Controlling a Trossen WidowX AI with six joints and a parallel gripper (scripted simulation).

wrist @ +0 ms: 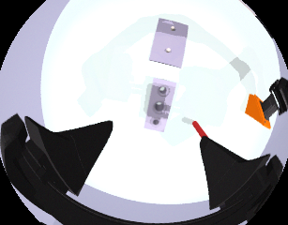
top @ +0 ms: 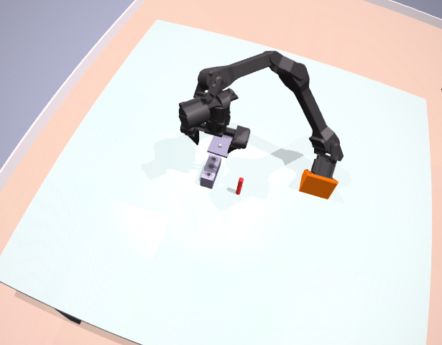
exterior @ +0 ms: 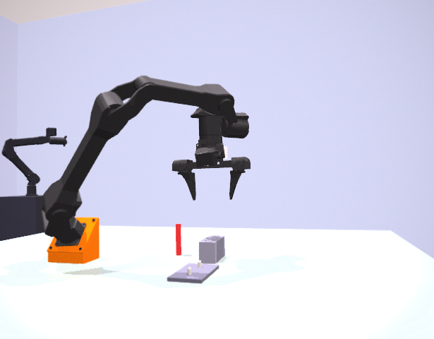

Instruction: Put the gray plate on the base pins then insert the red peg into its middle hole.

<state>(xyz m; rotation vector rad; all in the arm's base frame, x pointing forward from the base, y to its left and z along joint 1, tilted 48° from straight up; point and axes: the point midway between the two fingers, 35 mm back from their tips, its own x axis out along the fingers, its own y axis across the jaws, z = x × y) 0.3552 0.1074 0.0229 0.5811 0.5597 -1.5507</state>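
The gray plate lies 11 cm below my gripper tip. From my gripper tip the other things lie so: base: 1 cm behind, 14 cm to the right, 14 cm below; red peg: 10 cm behind, 4 cm to the left, 10 cm below.
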